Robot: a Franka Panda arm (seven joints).
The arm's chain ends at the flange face. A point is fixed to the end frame.
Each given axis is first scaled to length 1.
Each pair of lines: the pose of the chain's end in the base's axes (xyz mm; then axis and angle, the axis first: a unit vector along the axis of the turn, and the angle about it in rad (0 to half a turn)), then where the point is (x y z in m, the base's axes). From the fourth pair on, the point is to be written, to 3 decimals.
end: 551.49 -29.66 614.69 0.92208 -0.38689 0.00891 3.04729
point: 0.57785 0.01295 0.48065
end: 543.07 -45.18 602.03 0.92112 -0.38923 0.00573 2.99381
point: 0.56610 -0.00906 0.46550
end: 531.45 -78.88 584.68 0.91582 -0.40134 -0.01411 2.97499
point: 0.54980 -0.04372 0.44719
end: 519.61 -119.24 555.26 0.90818 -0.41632 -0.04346 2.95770
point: 0.531 -0.084 0.417
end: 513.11 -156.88 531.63 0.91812 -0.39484 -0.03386 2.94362
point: 0.524 -0.123 0.393
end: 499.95 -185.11 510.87 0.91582 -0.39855 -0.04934 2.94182
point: 0.508 -0.150 0.372
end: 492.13 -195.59 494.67 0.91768 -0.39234 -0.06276 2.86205
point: 0.491 -0.169 0.354
